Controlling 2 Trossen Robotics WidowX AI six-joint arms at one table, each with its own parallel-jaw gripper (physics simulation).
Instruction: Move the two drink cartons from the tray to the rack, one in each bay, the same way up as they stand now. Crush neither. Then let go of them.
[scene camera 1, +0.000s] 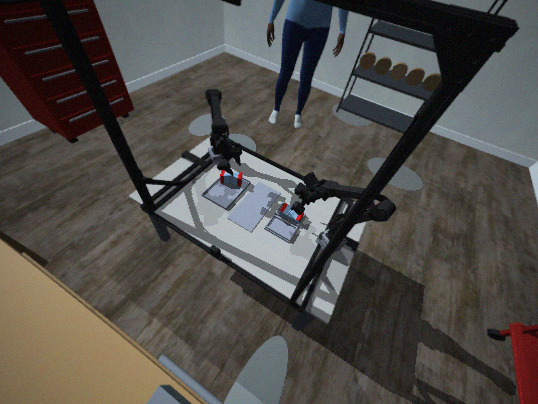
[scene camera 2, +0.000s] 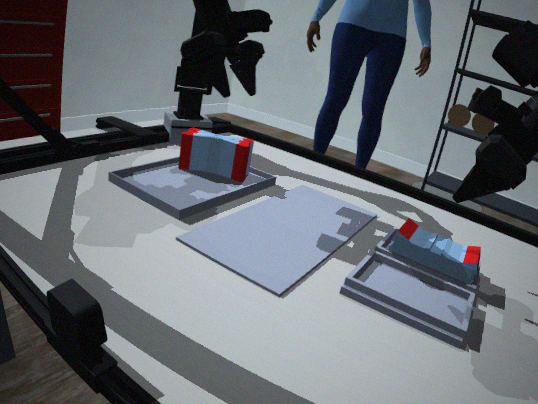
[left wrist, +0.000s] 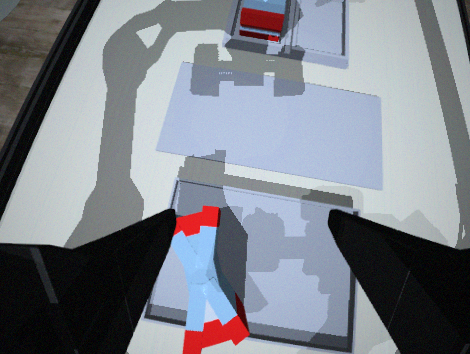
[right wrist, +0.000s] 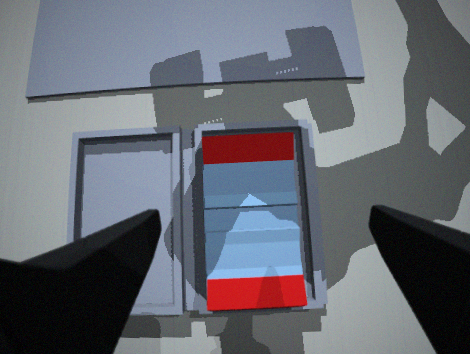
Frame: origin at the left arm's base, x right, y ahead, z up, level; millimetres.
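Seen in the pictures: left gripper, fingertip midpoint: (scene camera 1: 236, 170) (scene camera 2: 240, 96) (left wrist: 252, 216); right gripper, fingertip midpoint: (scene camera 2: 459, 191) (right wrist: 264, 218); left arm's base, link origin: (scene camera 2: 188, 116).
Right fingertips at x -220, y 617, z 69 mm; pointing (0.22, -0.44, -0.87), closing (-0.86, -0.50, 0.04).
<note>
Offsets run from my right fingertips to a thing's top centre.
One blue carton with red ends {dx +220, dy -370, dz -51 mm} (scene camera 1: 231, 178) (scene camera 2: 215, 155) (left wrist: 201, 270) stands at the tray's back edge; its blue middle looks pinched and twisted. The tray {dx +266, dy -325, dz -109 mm} (scene camera 1: 222, 198) (scene camera 2: 225, 199) (left wrist: 300, 305) is shallow and grey. The other carton {dx +2, dy +0, dz -74 mm} (scene camera 1: 291, 213) (scene camera 2: 435, 252) (left wrist: 262, 20) (right wrist: 252, 225) sits in one bay of the two-bay rack {dx +47, dy +22, dz -105 mm} (scene camera 2: 407, 295) (right wrist: 125, 200); its middle dips between the red ends. My left gripper (scene camera 1: 234, 168) (scene camera 2: 238, 94) (left wrist: 252, 216) is open and empty above the tray carton. My right gripper (scene camera 1: 298, 206) (right wrist: 264, 218) is open and empty above the rack carton.
A flat grey-blue plate (scene camera 1: 255, 206) (scene camera 2: 275, 240) (left wrist: 275, 125) (right wrist: 200, 30) lies between the tray and the rack. Black frame bars run along the table edges, with uprights in scene camera 1. A person (scene camera 1: 305, 50) (scene camera 2: 365, 75) stands behind the table.
</note>
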